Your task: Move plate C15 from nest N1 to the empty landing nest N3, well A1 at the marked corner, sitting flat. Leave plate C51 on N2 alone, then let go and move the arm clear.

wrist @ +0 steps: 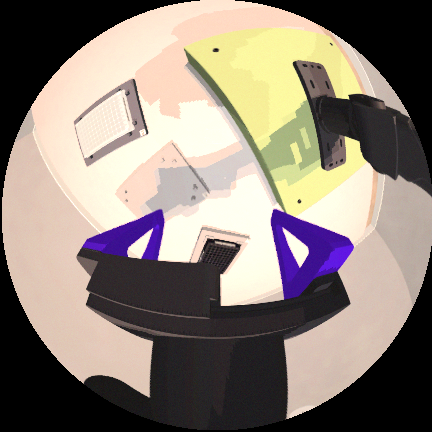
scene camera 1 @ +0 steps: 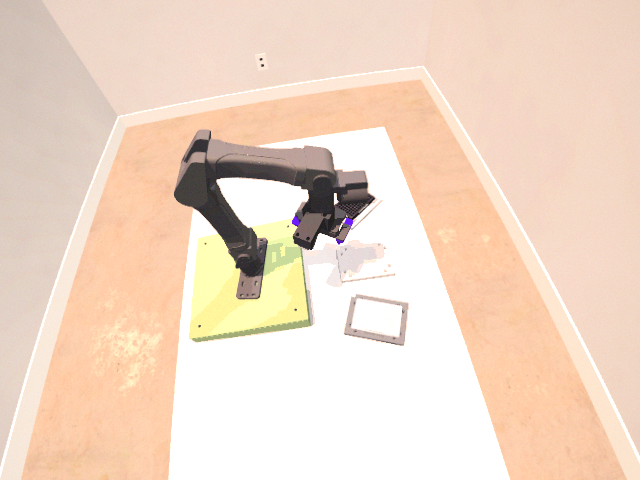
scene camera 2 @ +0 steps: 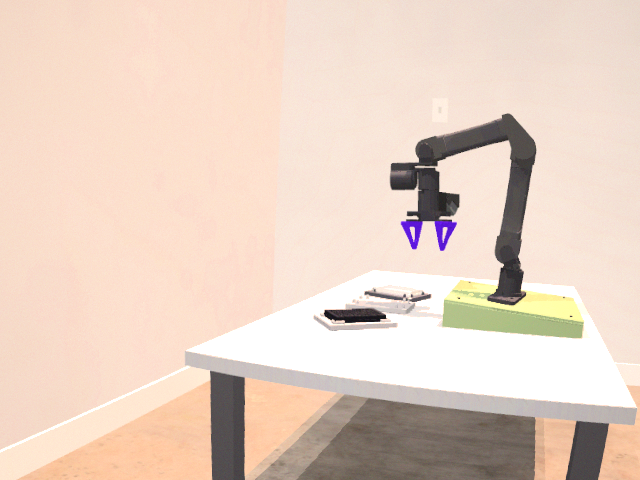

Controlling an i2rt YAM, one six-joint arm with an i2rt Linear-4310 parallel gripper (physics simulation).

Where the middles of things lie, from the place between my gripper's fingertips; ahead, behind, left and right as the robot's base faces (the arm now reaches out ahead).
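The black well plate (scene camera 2: 359,315) is 230 mm to the left of my hand, 90 mm ahead of it and 140 mm below it. My hand, measured from the clear well plate (scene camera 1: 371,316), is 170 mm to the left of it, 140 mm short of it and 140 mm above it.
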